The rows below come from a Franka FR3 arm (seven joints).
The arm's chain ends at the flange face. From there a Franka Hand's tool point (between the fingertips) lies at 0.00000 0.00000 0.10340 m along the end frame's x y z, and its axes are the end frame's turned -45 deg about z.
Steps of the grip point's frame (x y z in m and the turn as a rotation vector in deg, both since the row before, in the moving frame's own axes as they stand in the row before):
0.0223, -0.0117, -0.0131, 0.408, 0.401, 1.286
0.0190, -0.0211, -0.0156, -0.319, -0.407, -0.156
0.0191, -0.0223, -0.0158, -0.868, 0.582, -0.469
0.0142, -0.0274, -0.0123, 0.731, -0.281, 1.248
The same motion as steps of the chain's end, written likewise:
0.0075, -0.0230, -0.0131, 0.572, -0.005, 1.286
-0.0014, -0.0293, -0.0156, -0.513, -0.062, -0.156
-0.0041, -0.0296, -0.0158, -0.202, 1.025, -0.469
-0.0080, -0.0288, -0.0123, 0.318, -0.716, 1.248

